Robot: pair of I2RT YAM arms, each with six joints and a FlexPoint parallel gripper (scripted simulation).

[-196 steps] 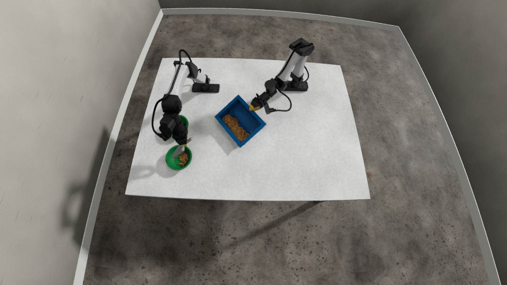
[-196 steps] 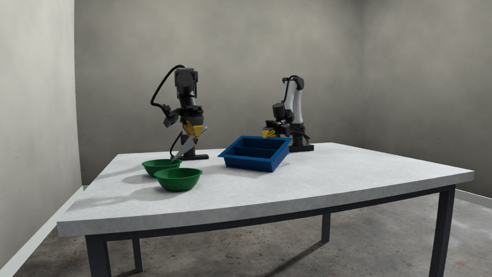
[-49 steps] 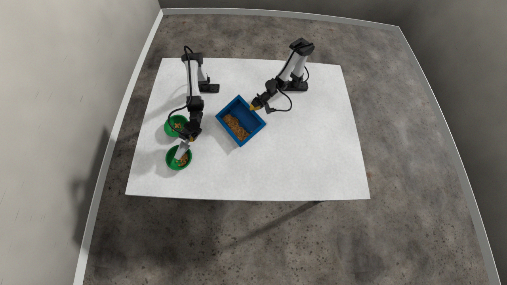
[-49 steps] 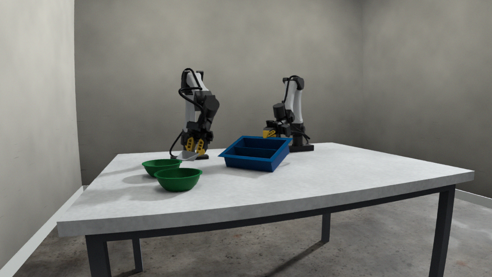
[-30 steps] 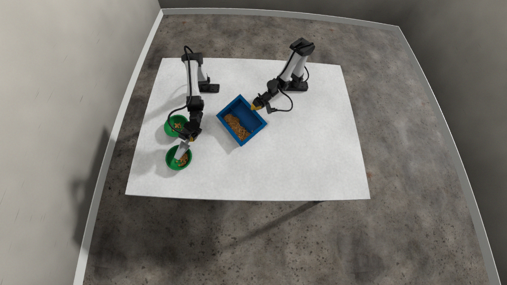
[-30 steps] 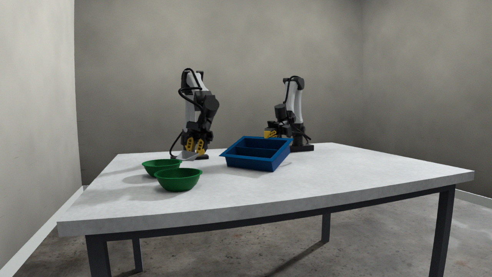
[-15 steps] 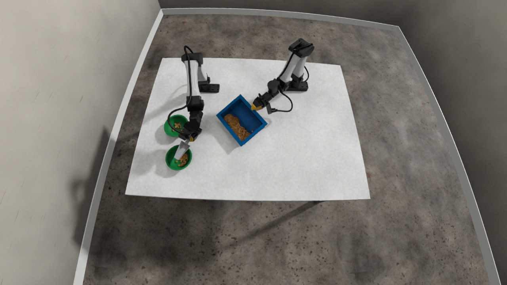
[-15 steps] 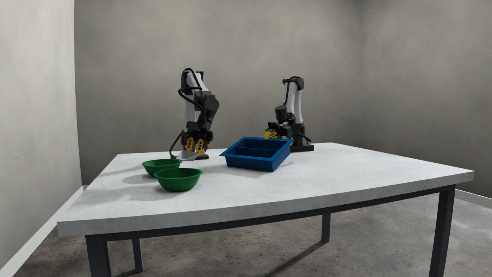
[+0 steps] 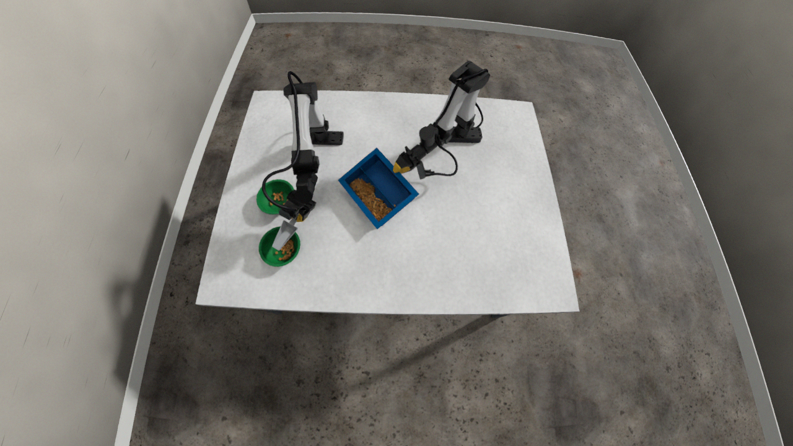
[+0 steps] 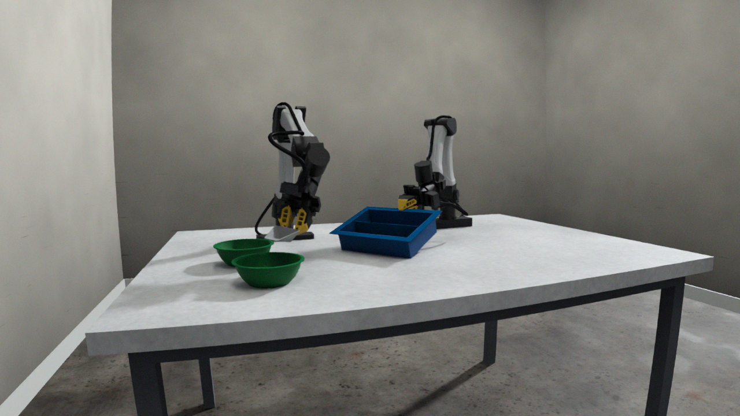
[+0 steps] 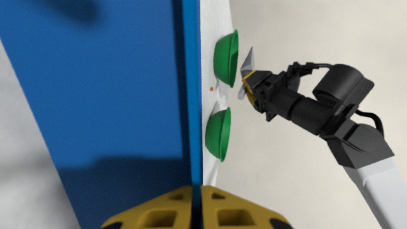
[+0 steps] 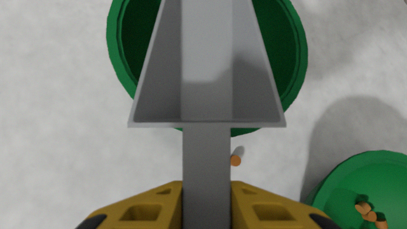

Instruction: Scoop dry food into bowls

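Note:
Right now the grey scoop is 4 cm ahead of my right hand and 2 cm to the right of it. The rest, counted from my right hand: blue box (31 cm to the left, 14 cm behind, 3 cm below).

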